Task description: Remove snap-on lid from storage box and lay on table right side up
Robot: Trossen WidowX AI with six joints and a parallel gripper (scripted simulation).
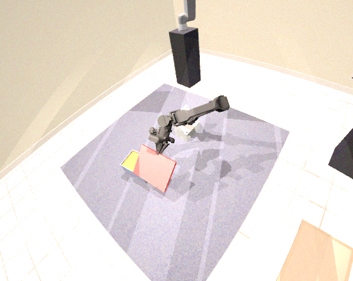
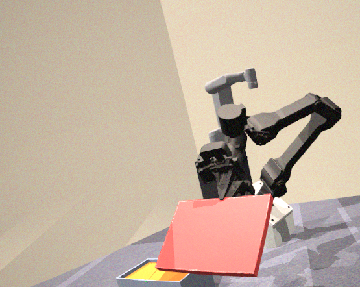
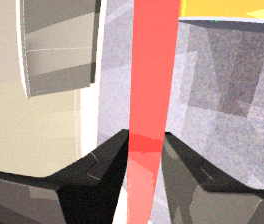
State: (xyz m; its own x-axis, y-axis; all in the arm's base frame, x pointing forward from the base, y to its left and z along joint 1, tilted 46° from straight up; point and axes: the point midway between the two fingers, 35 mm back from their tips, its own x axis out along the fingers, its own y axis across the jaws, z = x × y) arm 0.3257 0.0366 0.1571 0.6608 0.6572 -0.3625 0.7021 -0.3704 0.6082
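Right now my gripper tip is 60 mm short of the red lid, 10 mm to the right of it and 50 mm above it. From my gripper tip the other things lie so: grey storage box 90 mm ahead, 160 mm to the right, 190 mm below.
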